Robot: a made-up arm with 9 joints. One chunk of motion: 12 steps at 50 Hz.
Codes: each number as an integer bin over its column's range. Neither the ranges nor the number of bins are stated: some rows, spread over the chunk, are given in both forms.
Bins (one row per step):
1: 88 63 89 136 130 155 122 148 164
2: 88 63 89 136 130 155 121 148 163
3: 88 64 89 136 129 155 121 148 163
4: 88 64 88 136 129 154 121 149 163
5: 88 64 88 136 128 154 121 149 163
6: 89 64 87 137 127 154 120 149 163
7: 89 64 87 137 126 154 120 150 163
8: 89 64 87 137 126 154 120 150 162
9: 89 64 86 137 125 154 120 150 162
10: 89 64 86 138 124 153 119 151 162
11: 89 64 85 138 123 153 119 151 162
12: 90 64 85 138 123 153 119 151 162
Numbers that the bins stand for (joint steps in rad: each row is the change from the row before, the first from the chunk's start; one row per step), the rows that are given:
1: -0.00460 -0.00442 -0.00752 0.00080 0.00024 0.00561 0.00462 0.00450 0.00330
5: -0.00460 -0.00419 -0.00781 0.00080 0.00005 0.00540 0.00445 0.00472 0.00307
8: -0.00436 -0.00419 -0.00809 0.00089 -0.00014 0.00540 0.00429 0.00494 0.00285
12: -0.00412 -0.00419 -0.00867 0.00099 -0.00042 0.00520 0.00413 0.00516 0.00285
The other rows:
2: -0.00460 -0.00442 -0.00752 0.00080 0.00024 0.00561 0.00445 0.00450 0.00307
3: -0.00460 -0.00419 -0.00752 0.00080 0.00014 0.00561 0.00445 0.00450 0.00307
4: -0.00460 -0.00419 -0.00781 0.00080 0.00014 0.00540 0.00445 0.00472 0.00307
6: -0.00436 -0.00419 -0.00809 0.00089 -0.00005 0.00540 0.00429 0.00472 0.00307
7: -0.00436 -0.00419 -0.00809 0.00089 -0.00014 0.00540 0.00429 0.00494 0.00307
9: -0.00436 -0.00419 -0.00838 0.00089 -0.00024 0.00540 0.00429 0.00494 0.00285
10: -0.00436 -0.00419 -0.00838 0.00099 -0.00033 0.00520 0.00413 0.00516 0.00285
11: -0.00436 -0.00419 -0.00867 0.00099 -0.00042 0.00520 0.00413 0.00516 0.00285

